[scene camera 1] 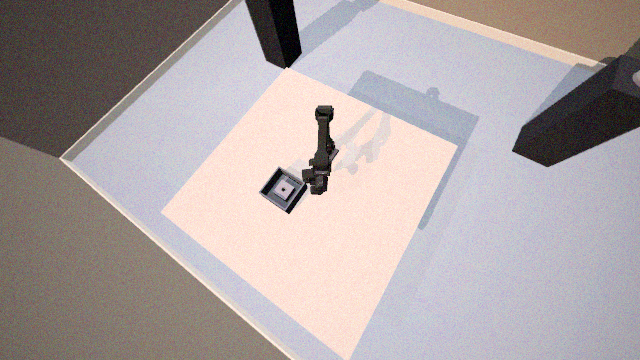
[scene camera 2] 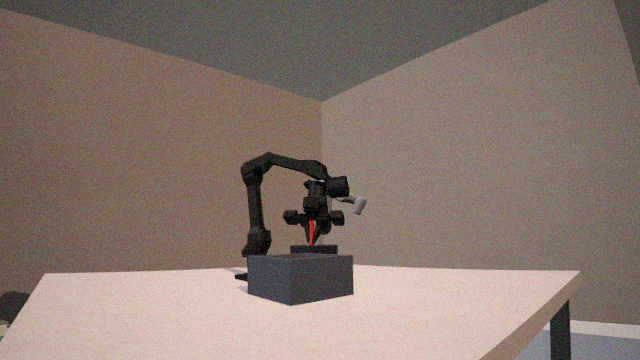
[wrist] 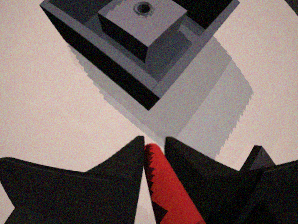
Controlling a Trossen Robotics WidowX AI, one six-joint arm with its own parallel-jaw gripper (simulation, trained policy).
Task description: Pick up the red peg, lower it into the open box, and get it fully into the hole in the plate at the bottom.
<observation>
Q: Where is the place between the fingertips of the gripper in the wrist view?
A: At 154, 143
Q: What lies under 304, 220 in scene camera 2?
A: The gripper.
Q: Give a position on a dark grey box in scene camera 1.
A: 266, 191
</observation>
